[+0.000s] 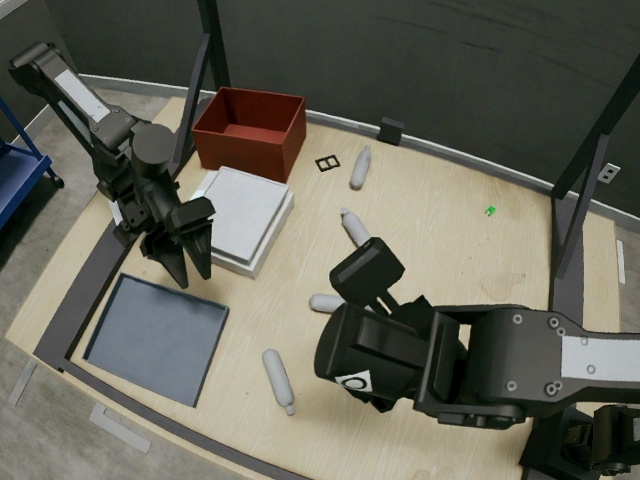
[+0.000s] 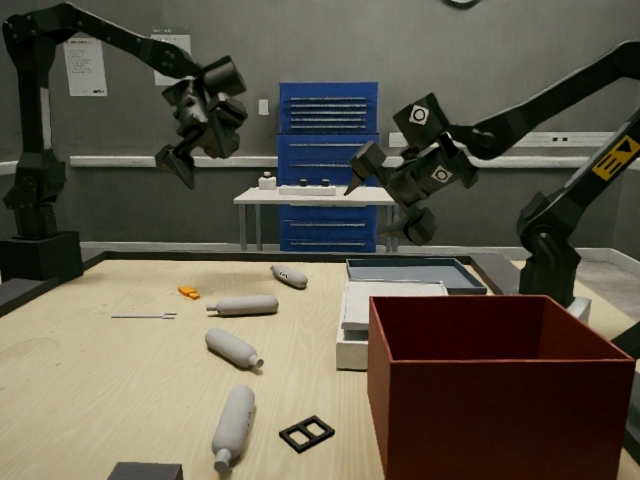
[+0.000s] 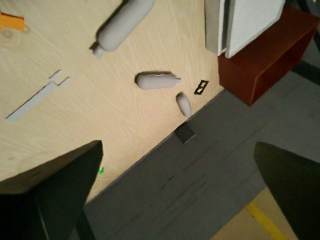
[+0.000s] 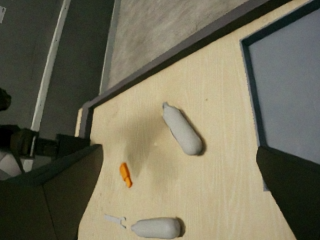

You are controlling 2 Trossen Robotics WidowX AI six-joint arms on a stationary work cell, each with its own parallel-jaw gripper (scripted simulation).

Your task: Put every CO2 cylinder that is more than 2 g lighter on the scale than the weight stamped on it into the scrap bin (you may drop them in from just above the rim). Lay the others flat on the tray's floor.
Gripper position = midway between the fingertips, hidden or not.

Note:
In view: the left gripper [image 1: 388,292], the right gripper [image 1: 196,284], a red scrap bin [image 1: 256,115], a grey tray [image 1: 159,337] and a scale plate [image 1: 246,204].
The grey tray also shows in image 2 [image 2: 455,277]. The scale plate is seen too in image 2 [image 2: 355,316]. The left gripper also shows in image 2 [image 2: 208,173] and in image 3 [image 3: 177,148]. Image 4 does not show the red scrap bin: it is out of frame. Image 3 misses the grey tray: it is out of frame.

